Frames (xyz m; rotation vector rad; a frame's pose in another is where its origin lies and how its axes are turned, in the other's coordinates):
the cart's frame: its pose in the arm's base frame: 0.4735 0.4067 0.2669 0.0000 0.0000 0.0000
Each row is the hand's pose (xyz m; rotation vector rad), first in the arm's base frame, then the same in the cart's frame.
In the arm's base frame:
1: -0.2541 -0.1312 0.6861 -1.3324 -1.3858 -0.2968
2: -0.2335 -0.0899 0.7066 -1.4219 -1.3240 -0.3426
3: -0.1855 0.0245 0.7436 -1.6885 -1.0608 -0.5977
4: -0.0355 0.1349 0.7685 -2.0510 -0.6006 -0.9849
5: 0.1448 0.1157 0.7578 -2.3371 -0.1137 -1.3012
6: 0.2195 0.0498 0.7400 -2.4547 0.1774 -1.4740
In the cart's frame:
1: -0.7276 -0.5379 0.4192 -1.3324 -1.3858 -0.2968
2: -0.7070 -0.4966 0.4397 -1.4219 -1.3240 -0.3426
3: -0.6590 -0.3822 0.4767 -1.6885 -1.0608 -0.5977
4: -0.5090 -0.2718 0.5016 -2.0510 -0.6006 -0.9849
5: -0.3287 -0.2910 0.4909 -2.3371 -0.1137 -1.3012
6: -0.2540 -0.3569 0.4731 -2.4547 0.1774 -1.4740

